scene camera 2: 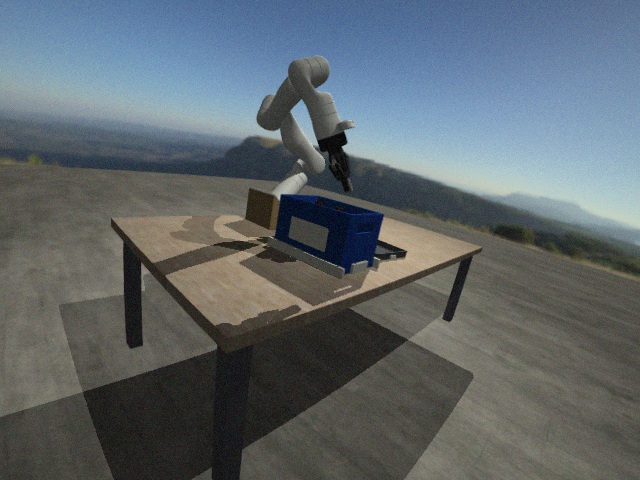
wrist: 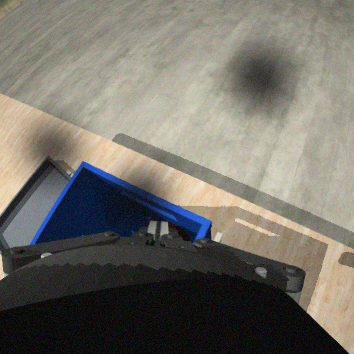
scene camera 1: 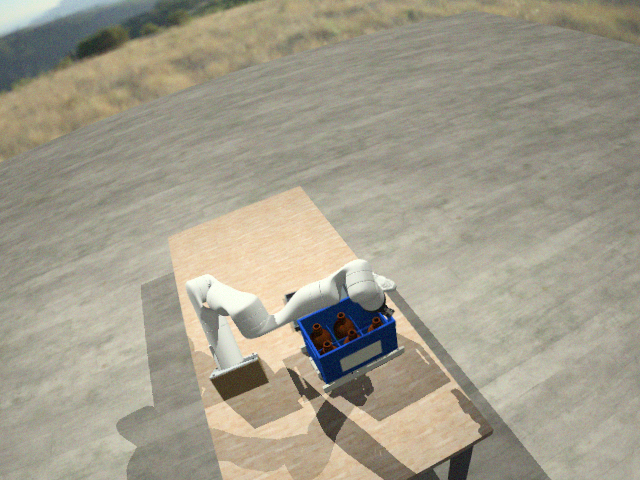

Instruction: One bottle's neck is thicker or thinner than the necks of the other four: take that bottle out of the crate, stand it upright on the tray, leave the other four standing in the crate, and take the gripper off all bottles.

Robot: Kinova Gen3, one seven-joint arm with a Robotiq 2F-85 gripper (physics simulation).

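Places are measured from the arm's base along level axes (x ahead, y left, z up), in centimetres.
Pixels of known places: gripper, fingertip midpoint: (scene camera 2: 349, 192) (wrist: 157, 233); arm's base at its link origin: (scene camera 2: 272, 206) (scene camera 1: 232, 364).
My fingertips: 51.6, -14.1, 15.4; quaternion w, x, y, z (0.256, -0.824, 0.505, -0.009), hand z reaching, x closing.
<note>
For each thing: its middle in the pictures, then the offset to it from my fingertips, as dx, dy, dz. "pt": a spot on its surface instead.
- blue crate at the middle of its body: (wrist: 110, 289) (scene camera 2: 327, 230) (scene camera 1: 348, 337) -10.4, +5.7, -14.0
- brown bottle at the middle of its body: (wrist: 166, 249) (scene camera 1: 378, 334) -1.0, +2.0, -14.3
- dark-rimmed grey tray at a spot on its surface: (wrist: 32, 202) pt -11.2, +38.0, -22.3
The blue crate (scene camera 1: 329, 367) (scene camera 2: 361, 249) (wrist: 95, 200) stands on the table. In scene camera 1, five brown bottles stand in it: two at the back, one (scene camera 1: 316, 334) and another (scene camera 1: 342, 326); three nearer the labelled wall, at left (scene camera 1: 327, 346), middle (scene camera 1: 352, 336) and right (scene camera 1: 375, 324). Their lower parts are hidden; I cannot tell the neck widths apart. My gripper (scene camera 1: 389, 311) (scene camera 2: 348, 188) (wrist: 157, 233) is shut and empty, above the crate's right end. A sliver of brown bottle (wrist: 179, 232) shows behind the fingertips. The dark-rimmed grey tray (scene camera 2: 391, 250) (wrist: 32, 202) lies beside the crate.
Pale low rails (scene camera 1: 364, 369) (scene camera 2: 305, 256) run along the crate's foot. A brown block (scene camera 1: 240, 379) (scene camera 2: 261, 208) stands at the arm's base. The arm (scene camera 1: 315, 297) reaches across above the tray and the crate's back wall. The table edge (scene camera 2: 305, 314) lies past the crate's end.
</note>
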